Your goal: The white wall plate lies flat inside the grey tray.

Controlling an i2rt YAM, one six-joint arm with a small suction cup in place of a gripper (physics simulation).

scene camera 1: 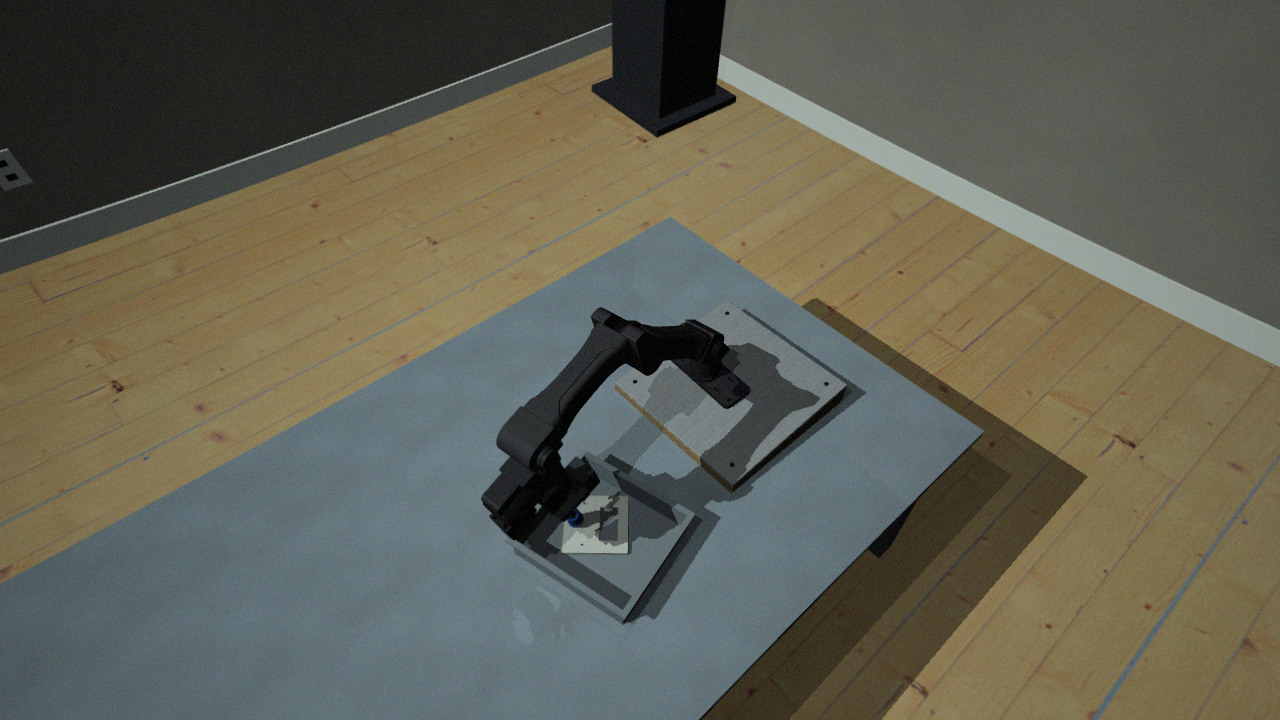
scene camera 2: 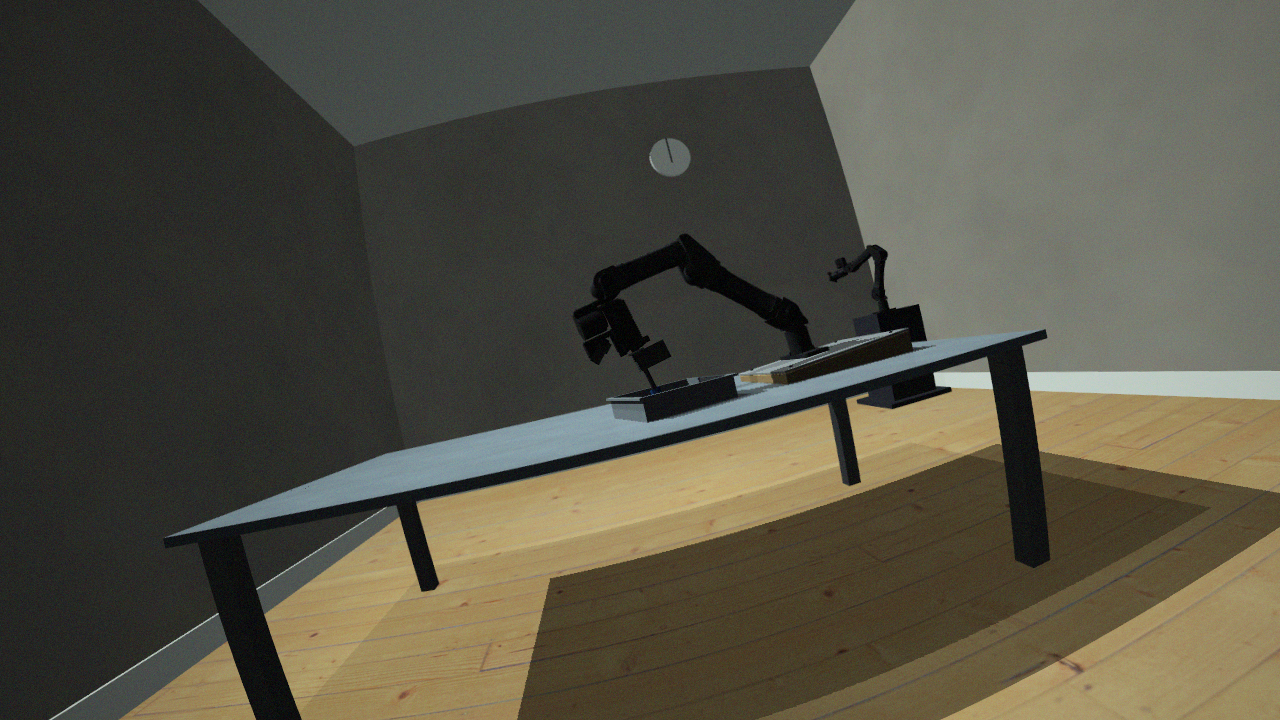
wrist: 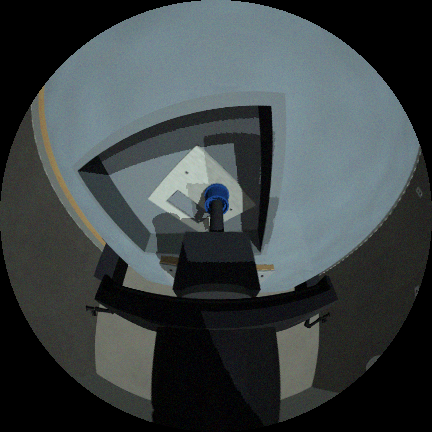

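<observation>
The white wall plate [scene camera 1: 592,542] [wrist: 198,161], with a rectangular cutout and small holes, lies flat on the floor of the grey tray [scene camera 1: 651,534] [scene camera 2: 693,398] [wrist: 112,205], turned at an angle to the tray's walls. In scene camera 2 the tray's wall hides the plate. My suction cup [scene camera 1: 575,518] [scene camera 2: 652,391] [wrist: 217,197], blue at its tip, is over the plate beside the cutout, inside the tray's outline. It is open and holds nothing. Any gap between cup and plate is too small to tell. The cup and its stem hide part of the plate in the wrist view.
A light board with a wooden edge [scene camera 1: 707,438] [scene camera 2: 850,355] lies on the table [scene camera 1: 358,537] [scene camera 2: 465,452] behind the tray and carries the arm's base [scene camera 1: 729,387]. A dark pedestal [scene camera 1: 662,62] [scene camera 2: 902,326] with another arm [scene camera 2: 879,277] stands beyond the table.
</observation>
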